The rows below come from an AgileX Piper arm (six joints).
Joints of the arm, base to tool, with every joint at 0 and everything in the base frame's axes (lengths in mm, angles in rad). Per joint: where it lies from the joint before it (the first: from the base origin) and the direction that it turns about. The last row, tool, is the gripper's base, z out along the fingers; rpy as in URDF.
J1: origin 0 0 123 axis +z
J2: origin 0 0 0 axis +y
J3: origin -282.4 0 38.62 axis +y
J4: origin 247.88 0 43.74 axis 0.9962 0 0.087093
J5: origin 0 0 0 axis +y
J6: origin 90.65 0 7.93 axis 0.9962 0 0.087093
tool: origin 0 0 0 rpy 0 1.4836 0
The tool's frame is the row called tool.
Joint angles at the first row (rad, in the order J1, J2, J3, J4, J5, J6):
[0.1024 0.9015 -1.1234 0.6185 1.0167 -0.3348]
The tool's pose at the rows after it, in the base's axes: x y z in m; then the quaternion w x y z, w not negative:
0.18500 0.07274 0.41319 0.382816 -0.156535 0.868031 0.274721
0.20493 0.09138 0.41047 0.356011 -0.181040 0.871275 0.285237
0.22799 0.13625 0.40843 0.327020 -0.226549 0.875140 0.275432
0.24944 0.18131 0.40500 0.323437 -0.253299 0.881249 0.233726
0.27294 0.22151 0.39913 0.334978 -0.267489 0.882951 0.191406
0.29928 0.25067 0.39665 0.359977 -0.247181 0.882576 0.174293
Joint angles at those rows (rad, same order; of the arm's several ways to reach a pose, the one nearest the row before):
[0.1384 1.0529 -1.1862 0.6406 1.0263 -0.3336]
[0.2147 1.1469 -1.2429 0.6282 1.0222 -0.3213]
[0.3988 1.2906 -1.3611 0.5088 0.9891 -0.2251]
[0.5541 1.4359 -1.4978 0.3140 0.9543 -0.0847]
[0.6522 1.5847 -1.6433 0.1423 0.9359 0.0266]
[0.6917 1.7183 -1.7921 0.0300 0.9093 0.1375]

